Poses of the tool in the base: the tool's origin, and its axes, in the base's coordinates. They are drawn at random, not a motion.
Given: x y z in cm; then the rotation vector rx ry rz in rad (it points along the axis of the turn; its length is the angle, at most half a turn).
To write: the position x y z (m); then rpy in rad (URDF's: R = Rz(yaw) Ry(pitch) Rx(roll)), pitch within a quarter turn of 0, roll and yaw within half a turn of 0. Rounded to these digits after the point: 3 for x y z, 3 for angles.
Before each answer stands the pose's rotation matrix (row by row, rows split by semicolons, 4 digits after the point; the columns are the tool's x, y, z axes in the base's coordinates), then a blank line. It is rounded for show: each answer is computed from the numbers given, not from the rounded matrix.
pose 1, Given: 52.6, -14.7, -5.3, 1.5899, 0.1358, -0.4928
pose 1, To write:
0.8970 0.3787 -0.2278; -0.2085 -0.0918 -0.9737; -0.3897 0.9209 -0.0034

0.526, -0.147, -0.053, 1.574, 0.400, -0.228
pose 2, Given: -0.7, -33.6, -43.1, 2.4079, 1.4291, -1.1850
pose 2, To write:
0.2563 0.7819 -0.5683; 0.7032 -0.5542 -0.4454; -0.6632 -0.2855 -0.6919

-0.007, -0.336, -0.431, -2.750, 0.725, 1.221
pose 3, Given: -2.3, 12.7, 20.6, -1.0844, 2.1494, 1.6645
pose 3, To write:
-0.7056 -0.6591 -0.2601; -0.4167 0.0892 0.9046; -0.5731 0.7467 -0.3376

-0.023, 0.127, 0.206, 1.995, 0.610, -2.608
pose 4, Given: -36.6, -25.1, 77.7, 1.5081, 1.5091, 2.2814
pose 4, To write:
-0.5337 0.4533 0.7139; 0.4797 -0.5330 0.6970; 0.6965 0.7144 0.0670

-0.366, -0.251, 0.777, 1.477, -0.771, 2.409
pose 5, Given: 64.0, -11.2, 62.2, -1.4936, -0.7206, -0.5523
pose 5, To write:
0.6827 0.7254 -0.0882; 0.1033 0.0237 0.9944; 0.7234 -0.6879 -0.0587

0.640, -0.112, 0.622, -1.656, -0.809, 0.150
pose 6, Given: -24.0, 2.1, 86.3, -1.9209, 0.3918, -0.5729
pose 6, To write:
0.8321 -0.0125 0.5546; -0.5123 -0.4008 0.7596; 0.2128 -0.9161 -0.3399

-0.240, 0.021, 0.863, -1.926, -0.214, -0.552
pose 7, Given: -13.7, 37.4, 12.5, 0.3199, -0.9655, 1.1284
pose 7, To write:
0.0937 -0.8687 -0.4864; 0.6149 0.4347 -0.6580; 0.7830 -0.2374 0.5749

-0.137, 0.374, 0.125, -0.392, -0.900, 1.420
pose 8, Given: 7.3, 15.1, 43.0, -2.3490, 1.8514, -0.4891
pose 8, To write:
0.2040 -0.9262 0.3171; -0.9620 -0.2498 -0.1107; 0.1818 -0.2824 -0.9419

0.073, 0.151, 0.430, -2.850, -0.183, -1.362
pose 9, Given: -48.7, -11.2, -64.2, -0.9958, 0.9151, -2.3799
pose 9, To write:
-0.6654 0.1086 0.7386; -0.5754 -0.7049 -0.4148; 0.4756 -0.7010 0.5315

-0.487, -0.112, -0.642, -0.922, -0.496, -2.429
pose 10, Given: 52.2, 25.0, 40.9, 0.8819, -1.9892, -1.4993
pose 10, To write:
-0.6688 -0.2002 -0.7160; -0.7434 0.1862 0.6424; 0.0047 0.9619 -0.2734

0.522, 0.250, 0.409, 1.848, -0.005, -2.303
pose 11, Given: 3.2, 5.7, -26.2, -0.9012, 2.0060, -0.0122
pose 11, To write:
-0.3212 -0.5890 0.7415; -0.5980 0.7333 0.3235; -0.7343 -0.3395 -0.5878

0.032, 0.057, -0.262, -2.618, 0.825, -2.064
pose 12, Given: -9.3, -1.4, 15.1, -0.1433, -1.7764, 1.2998
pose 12, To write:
-0.5865 -0.3910 -0.7093; 0.5577 0.4401 -0.7037; 0.5873 -0.8083 -0.0400

-0.093, -0.014, 0.151, -1.620, -0.628, 2.381
